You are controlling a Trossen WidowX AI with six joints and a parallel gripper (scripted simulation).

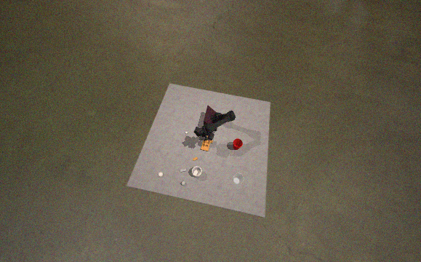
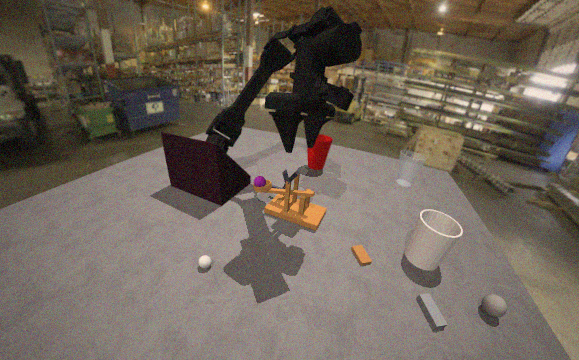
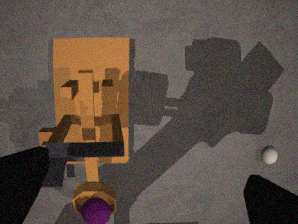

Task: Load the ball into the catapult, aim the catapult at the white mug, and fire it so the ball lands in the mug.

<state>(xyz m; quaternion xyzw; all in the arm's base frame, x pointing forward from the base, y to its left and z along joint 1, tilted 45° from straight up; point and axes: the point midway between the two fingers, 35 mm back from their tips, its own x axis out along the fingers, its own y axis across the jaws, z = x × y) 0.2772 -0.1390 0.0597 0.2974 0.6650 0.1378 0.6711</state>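
The purple ball lies 120 mm below my gripper tip, 110 mm behind it and 40 mm to the left of it. Also, from my gripper tip: orange block (180 mm below, 170 mm ahead, 50 mm to the right); then white ball (200 mm to the right, 170 mm below, 100 mm behind); then catapult (130 mm below, 60 mm to the left, 40 mm behind).
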